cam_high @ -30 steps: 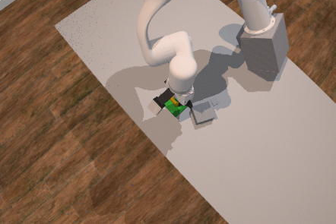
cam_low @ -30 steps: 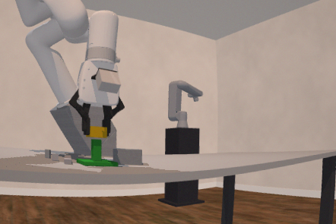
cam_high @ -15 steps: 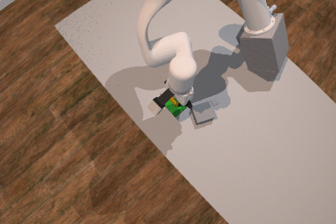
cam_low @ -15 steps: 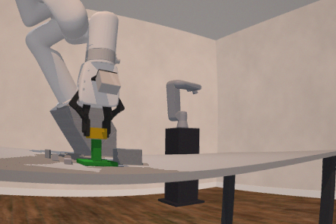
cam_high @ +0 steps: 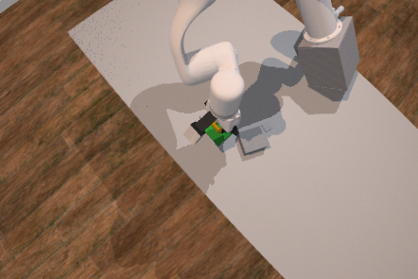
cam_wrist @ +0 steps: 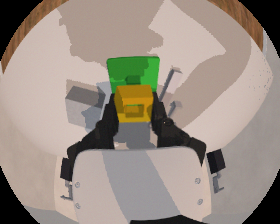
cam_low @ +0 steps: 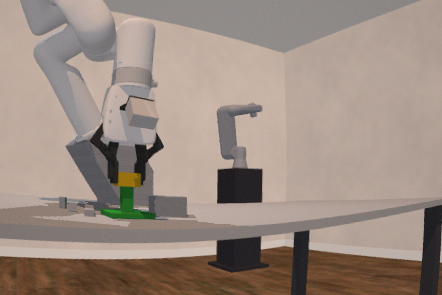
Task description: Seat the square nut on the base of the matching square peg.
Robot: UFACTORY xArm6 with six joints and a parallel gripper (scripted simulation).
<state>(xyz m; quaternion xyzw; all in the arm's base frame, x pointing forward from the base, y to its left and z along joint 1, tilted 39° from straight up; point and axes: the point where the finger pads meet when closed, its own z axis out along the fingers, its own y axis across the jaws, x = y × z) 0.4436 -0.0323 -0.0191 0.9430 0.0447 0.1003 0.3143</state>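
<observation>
Now: hand 6 cm past the grey bar, 6 cm to the left of it and 7 cm above it. Also, from my hand: grey block: 5 cm behind, 10 cm to the left, 6 cm below.
</observation>
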